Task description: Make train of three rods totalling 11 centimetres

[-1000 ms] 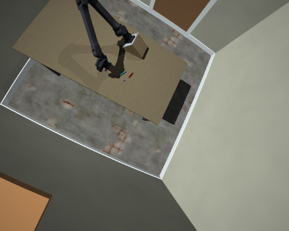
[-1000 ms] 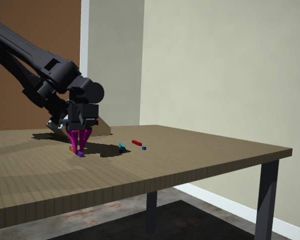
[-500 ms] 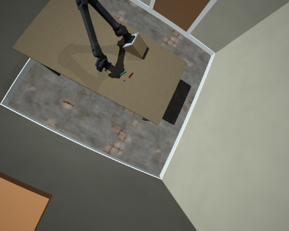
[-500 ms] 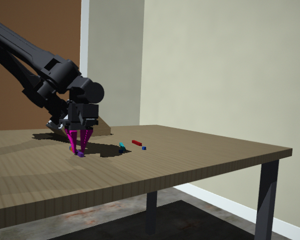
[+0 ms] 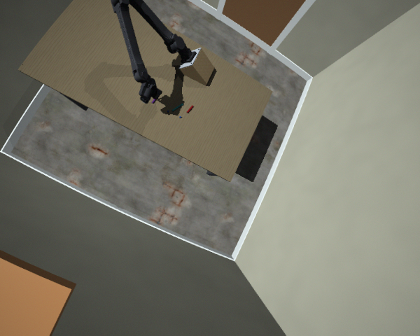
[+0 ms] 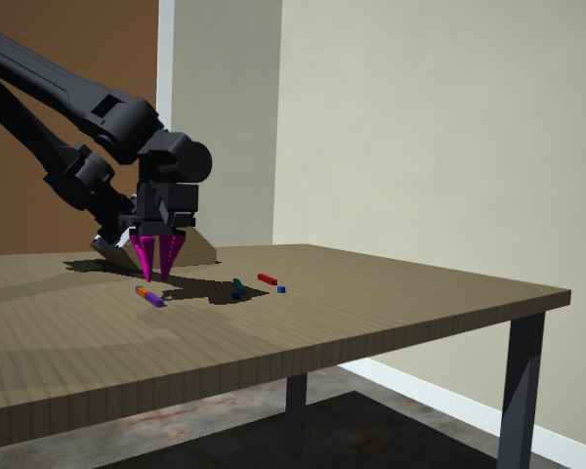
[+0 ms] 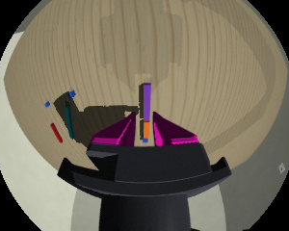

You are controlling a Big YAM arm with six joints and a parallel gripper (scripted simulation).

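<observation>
Right now the purple rod is 4 cm below my hand. The rest, counted from my hand: turquoise rod: 4 cm behind, 17 cm to the left, 4 cm below; red rod: 8 cm behind, 25 cm to the left, 4 cm below; orange rod: 5 cm behind, 4 cm below.
</observation>
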